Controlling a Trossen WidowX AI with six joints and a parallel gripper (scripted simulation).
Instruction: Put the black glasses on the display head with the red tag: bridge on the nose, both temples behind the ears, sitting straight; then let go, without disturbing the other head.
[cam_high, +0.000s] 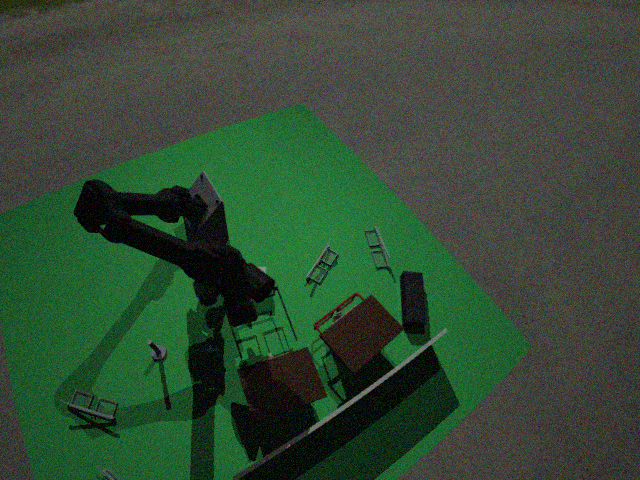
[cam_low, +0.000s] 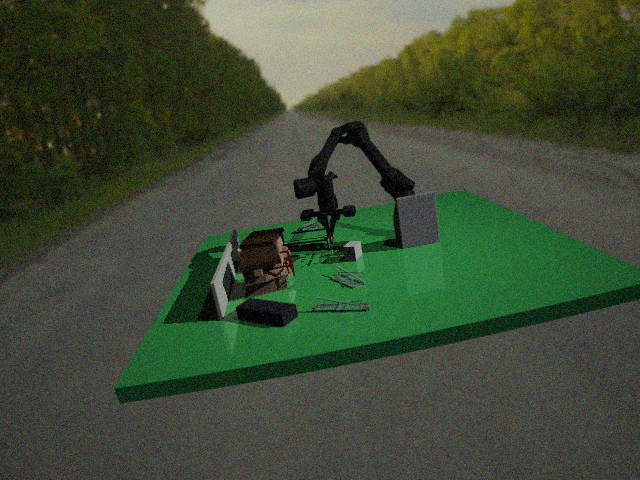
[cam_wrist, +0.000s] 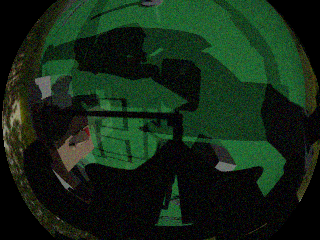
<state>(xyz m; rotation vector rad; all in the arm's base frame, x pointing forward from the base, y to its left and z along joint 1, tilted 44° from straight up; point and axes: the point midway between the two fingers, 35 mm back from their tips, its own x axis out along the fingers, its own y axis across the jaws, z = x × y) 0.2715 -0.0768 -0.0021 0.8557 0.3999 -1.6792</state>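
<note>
Now: gripper tip 21 cm short of the display head, 4 cm to the left of it and 1 cm above it. From my gripper tip the other things lie so: white cube: 9 cm to the left, 5 cm behind, 4 cm below; then small peg: 23 cm to the right, 4 cm below, 3 cm behind; then white backboard: 36 cm ahead, 5 cm to the left, 1 cm below.
</note>
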